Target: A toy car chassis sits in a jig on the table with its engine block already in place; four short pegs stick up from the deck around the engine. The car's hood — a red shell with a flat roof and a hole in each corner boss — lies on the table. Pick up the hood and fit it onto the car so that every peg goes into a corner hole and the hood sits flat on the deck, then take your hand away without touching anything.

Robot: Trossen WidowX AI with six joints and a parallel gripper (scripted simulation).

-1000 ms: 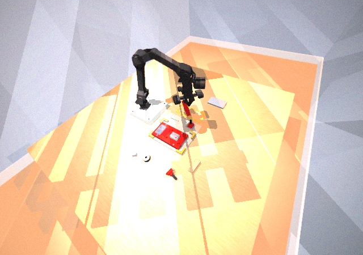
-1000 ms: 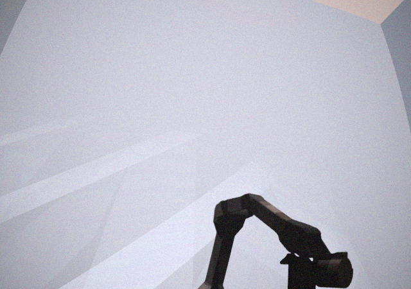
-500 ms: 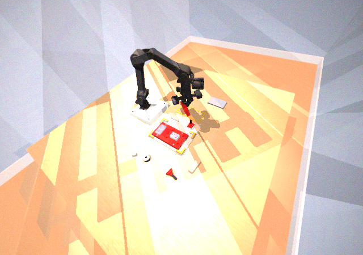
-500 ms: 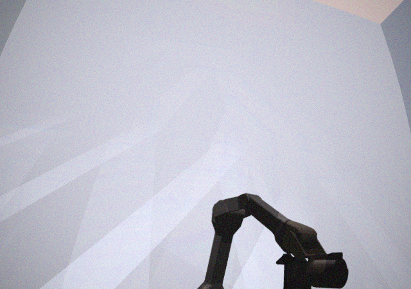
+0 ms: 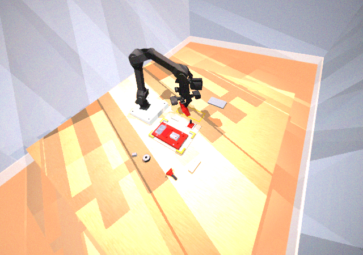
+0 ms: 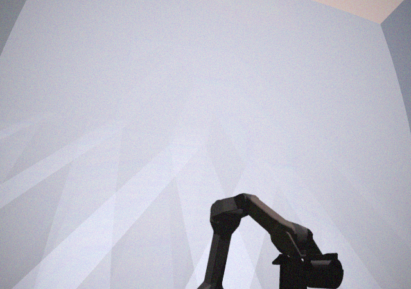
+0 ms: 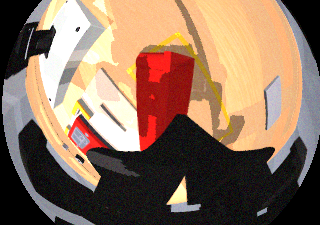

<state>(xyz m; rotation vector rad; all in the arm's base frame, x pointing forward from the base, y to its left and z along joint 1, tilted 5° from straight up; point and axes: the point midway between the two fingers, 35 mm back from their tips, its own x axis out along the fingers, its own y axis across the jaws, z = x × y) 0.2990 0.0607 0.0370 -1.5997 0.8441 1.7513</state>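
Now: the red hood 1 cm behind my gripper tip and 2 cm below it. The rest, counted from my gripper tip: white plate 18 cm ahead, 15 cm to the left, 5 cm below; white engine block 1 cm ahead, 22 cm to the right, 3 cm below; beige block 17 cm ahead, 34 cm to the right, 5 cm below.
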